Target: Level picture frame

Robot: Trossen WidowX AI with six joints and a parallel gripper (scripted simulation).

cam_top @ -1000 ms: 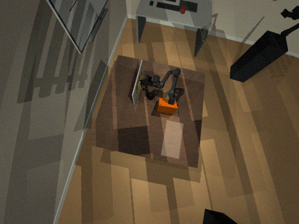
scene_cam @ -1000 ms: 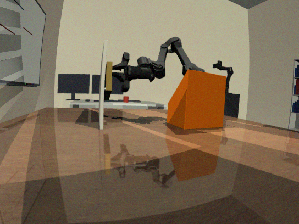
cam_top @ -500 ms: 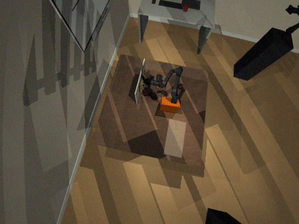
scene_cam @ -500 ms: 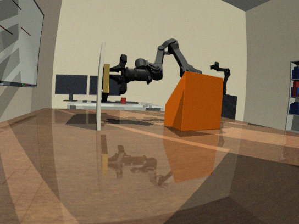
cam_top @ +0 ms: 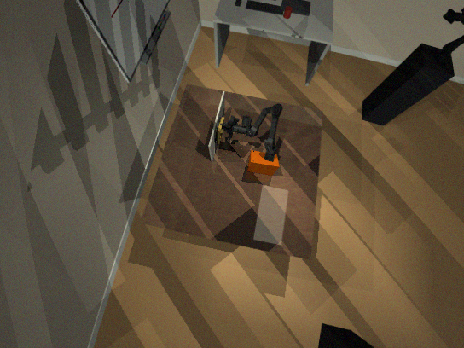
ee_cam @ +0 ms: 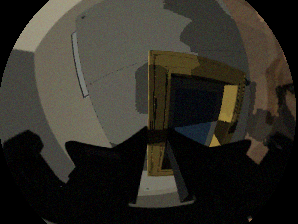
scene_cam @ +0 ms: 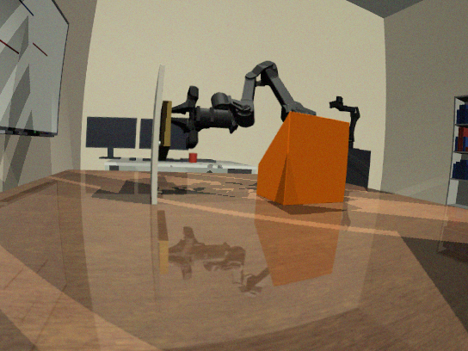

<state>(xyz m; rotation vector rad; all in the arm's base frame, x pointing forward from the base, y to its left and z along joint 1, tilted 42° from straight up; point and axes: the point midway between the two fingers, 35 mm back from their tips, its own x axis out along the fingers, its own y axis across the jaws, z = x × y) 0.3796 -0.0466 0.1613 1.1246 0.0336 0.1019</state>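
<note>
My gripper tip is 1 cm to the right of the picture frame and 5 cm above it. Also, from my gripper tip: wall panel (2 cm ahead, 1 cm to the right, 6 cm below).
</note>
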